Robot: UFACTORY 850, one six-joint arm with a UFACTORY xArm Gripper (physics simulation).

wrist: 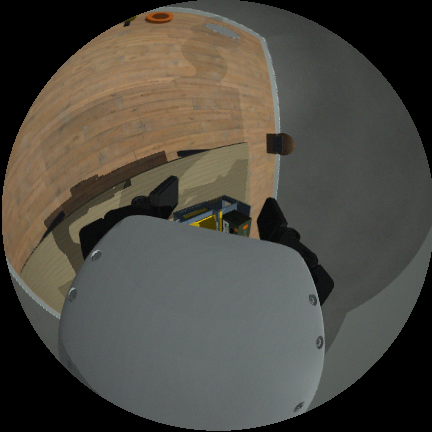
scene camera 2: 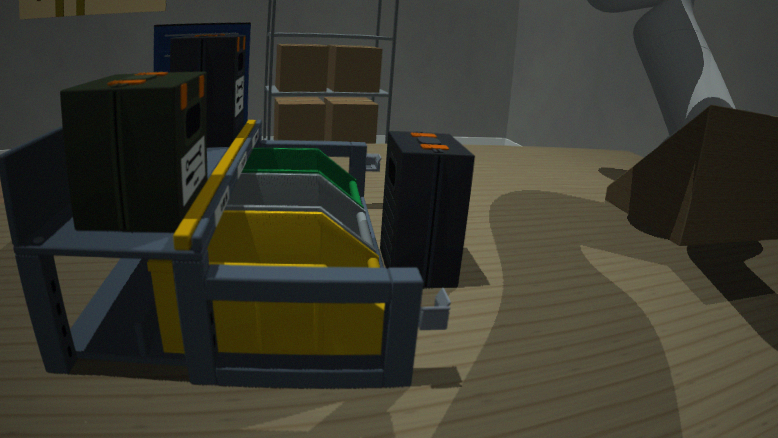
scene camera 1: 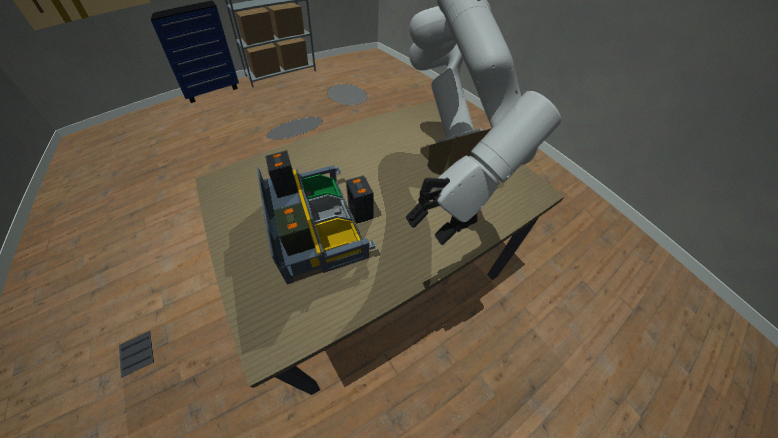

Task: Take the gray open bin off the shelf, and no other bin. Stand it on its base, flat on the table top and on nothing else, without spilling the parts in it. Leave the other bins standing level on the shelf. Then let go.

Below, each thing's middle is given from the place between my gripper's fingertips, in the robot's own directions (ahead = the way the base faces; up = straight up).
I see my gripper 7 cm short of the yellow bin [scene camera 2: 241, 326], 28 cm to the left of it and 30 cm above it. The rest, counted from my hand: yellow rail [scene camera 2: 182, 237]: 10 cm ahead, 41 cm to the right, 23 cm below; black case [scene camera 2: 428, 177]: 8 cm behind, 36 cm to the right, 27 cm below; gray open bin [scene camera 2: 253, 191]: 4 cm ahead, 39 cm to the right, 30 cm below.
